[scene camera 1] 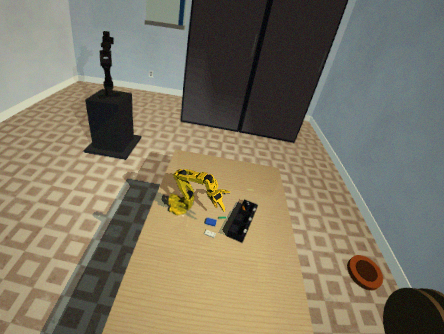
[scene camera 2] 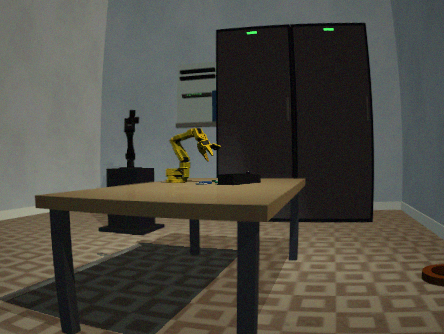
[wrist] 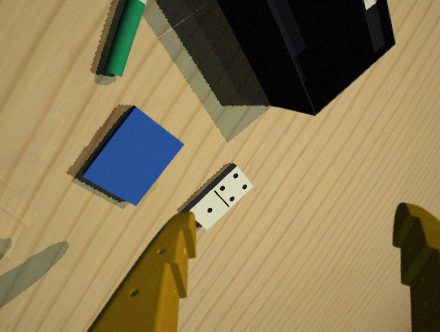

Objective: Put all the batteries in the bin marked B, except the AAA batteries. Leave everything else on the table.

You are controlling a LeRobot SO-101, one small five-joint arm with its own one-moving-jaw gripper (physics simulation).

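Seen in the pictures: end effector, tool point: [scene camera 1: 216,207] [scene camera 2: 208,160] [wrist: 194,228]; arm's base, origin of the base link: [scene camera 1: 182,208] [scene camera 2: 180,182].
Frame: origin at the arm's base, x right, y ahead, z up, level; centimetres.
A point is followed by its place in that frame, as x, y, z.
My gripper [scene camera 1: 227,201] [scene camera 2: 214,153] [wrist: 296,210] is open and empty, above the table, with a wide gap between its jaws. A green cylindrical battery [scene camera 1: 222,217] @(2.6, 21.4, 0.9) [wrist: 125,42] @(2.6, 21.2, 1.0) lies on the table beside the black bin unit [scene camera 1: 234,238] @(14.7, 27.9, 1.0) [scene camera 2: 235,179] @(14.1, 32.7, 2.4) [wrist: 250,60] @(9.6, 25.4, 0.3); its size marking cannot be read. The bin unit has several compartments in a row. An orange item [scene camera 1: 244,207] @(-5.8, 32.8, 2.3) shows in the far compartment. The bin letters are not readable; part of a white label [wrist: 370,4] @(12.5, 32.2, 4.2) shows at the wrist view's top. The arm hides part of the table behind the gripper.
A blue block [scene camera 1: 210,221] @(6.6, 15.5, 1.0) [wrist: 134,156] @(6.3, 16.0, 1.0) lies near the battery. A white domino [scene camera 1: 210,233] @(13.7, 16.2, 0.7) [wrist: 222,196] @(13.6, 16.4, 0.7) lies beside the block; the left jaw tip overlaps its lower end in the wrist view. All rest on the wooden table [scene camera 1: 200,285] @(39.7, 14.8, 0.0) [scene camera 2: 150,195] @(74.4, 20.0, 0.0).
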